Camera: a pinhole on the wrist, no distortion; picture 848 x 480 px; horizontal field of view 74.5 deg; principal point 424.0 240.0 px. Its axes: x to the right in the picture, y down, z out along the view. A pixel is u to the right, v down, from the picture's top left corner.
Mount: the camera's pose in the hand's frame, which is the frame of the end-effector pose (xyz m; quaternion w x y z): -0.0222 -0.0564 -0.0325 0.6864 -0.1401 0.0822 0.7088
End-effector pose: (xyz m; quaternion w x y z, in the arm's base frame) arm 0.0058 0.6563 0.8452 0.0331 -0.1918 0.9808 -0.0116
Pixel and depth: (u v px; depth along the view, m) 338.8 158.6 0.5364
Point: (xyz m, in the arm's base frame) 0.0174 0.6792 0.3375
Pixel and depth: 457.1 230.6 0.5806
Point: 0.0405 0.8195 0.3373
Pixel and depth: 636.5 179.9 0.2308
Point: -0.0030 0.7540 0.6826
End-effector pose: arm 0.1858 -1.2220 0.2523 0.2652 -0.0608 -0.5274 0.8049
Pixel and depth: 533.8 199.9 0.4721
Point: 0.0002 -1.6085 0.2582
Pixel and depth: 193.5 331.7 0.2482
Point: 0.1971 -1.4275 0.4080
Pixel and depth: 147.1 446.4 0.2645
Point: 0.2478 -1.4647 0.4281
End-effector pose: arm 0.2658 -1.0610 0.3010 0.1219 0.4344 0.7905 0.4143
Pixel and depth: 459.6 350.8 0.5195
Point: 0.6874 -0.9161 0.0954
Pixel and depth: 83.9 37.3 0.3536
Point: 0.3426 -0.8310 -0.0350
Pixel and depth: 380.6 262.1 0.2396
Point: 0.4065 -0.9924 0.1668
